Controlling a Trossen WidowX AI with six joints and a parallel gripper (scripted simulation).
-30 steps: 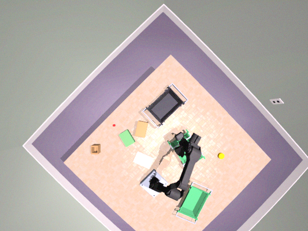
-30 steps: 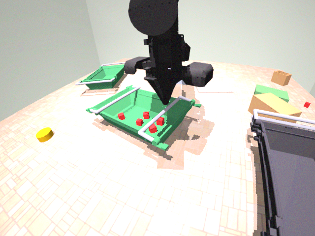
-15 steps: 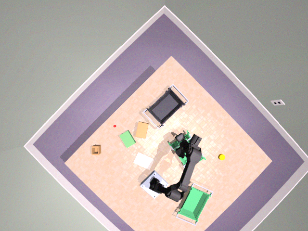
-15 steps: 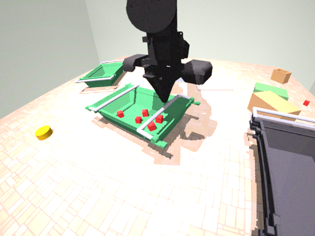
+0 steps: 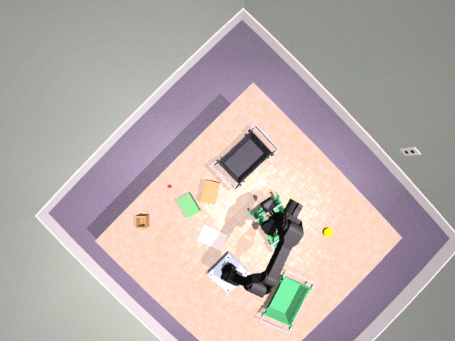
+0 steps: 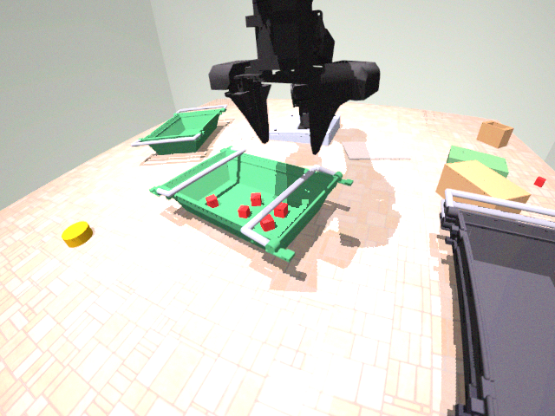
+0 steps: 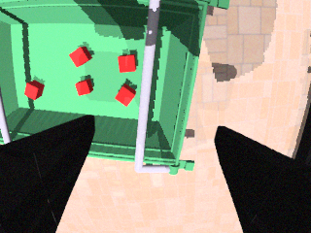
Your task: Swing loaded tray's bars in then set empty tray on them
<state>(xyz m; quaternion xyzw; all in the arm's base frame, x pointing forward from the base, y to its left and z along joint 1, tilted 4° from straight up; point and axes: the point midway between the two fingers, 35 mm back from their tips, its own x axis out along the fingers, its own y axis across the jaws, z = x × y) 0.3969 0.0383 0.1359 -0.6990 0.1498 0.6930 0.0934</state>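
The green tray lies 350 mm behind my gripper tip, 400 mm to the right of it and 90 mm below it. From my gripper tip the other things lie so: tan wedge 110 mm behind, 310 mm to the left, 100 mm below; then white sheet 320 mm behind, 150 mm to the left, 130 mm below; then yellow disc 100 mm ahead, 370 mm to the right, 120 mm below.
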